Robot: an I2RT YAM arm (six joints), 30 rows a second.
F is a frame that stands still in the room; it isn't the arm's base.
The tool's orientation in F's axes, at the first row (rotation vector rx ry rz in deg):
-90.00, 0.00, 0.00
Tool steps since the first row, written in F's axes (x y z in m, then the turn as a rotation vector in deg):
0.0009, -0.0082, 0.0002, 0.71, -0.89, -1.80
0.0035, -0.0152, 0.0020, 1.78, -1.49, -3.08
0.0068, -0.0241, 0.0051, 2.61, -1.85, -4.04
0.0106, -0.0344, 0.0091, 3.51, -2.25, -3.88
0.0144, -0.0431, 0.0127, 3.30, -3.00, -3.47
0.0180, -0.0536, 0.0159, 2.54, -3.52, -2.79
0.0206, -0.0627, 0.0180, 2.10, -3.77, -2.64
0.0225, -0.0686, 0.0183, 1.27, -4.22, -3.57
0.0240, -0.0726, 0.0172, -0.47, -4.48, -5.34
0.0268, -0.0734, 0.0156, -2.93, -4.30, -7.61
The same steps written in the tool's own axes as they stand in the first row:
0.0009, -0.0002, -0.0082, 0.71, 1.80, -0.89
0.0035, -0.0020, -0.0152, 1.78, 3.08, -1.49
0.0068, -0.0051, -0.0241, 2.61, 4.04, -1.85
0.0106, -0.0091, -0.0344, 3.51, 3.88, -2.25
0.0144, -0.0127, -0.0431, 3.30, 3.47, -3.00
0.0180, -0.0159, -0.0536, 2.54, 2.79, -3.52
0.0206, -0.0180, -0.0627, 2.10, 2.64, -3.77
0.0225, -0.0183, -0.0686, 1.27, 3.57, -4.22
0.0240, -0.0172, -0.0726, -0.47, 5.34, -4.48
0.0268, -0.0156, -0.0734, -2.93, 7.61, -4.30

